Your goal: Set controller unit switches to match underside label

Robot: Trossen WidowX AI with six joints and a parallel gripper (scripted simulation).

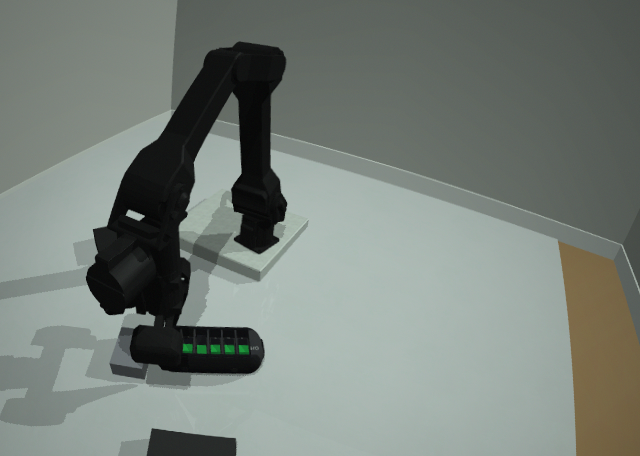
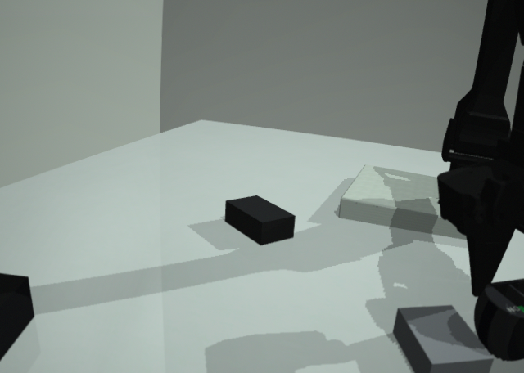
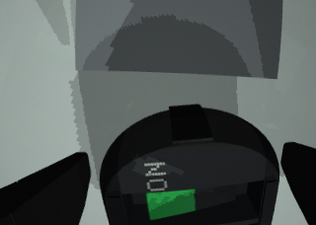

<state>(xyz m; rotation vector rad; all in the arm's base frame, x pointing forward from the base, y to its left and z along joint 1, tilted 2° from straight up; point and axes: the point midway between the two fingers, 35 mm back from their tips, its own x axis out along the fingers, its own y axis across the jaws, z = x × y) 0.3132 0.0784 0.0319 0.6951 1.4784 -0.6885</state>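
Right now my gripper tip is 40 mm to the left of the grey block, 40 mm short of it and 20 mm above it.
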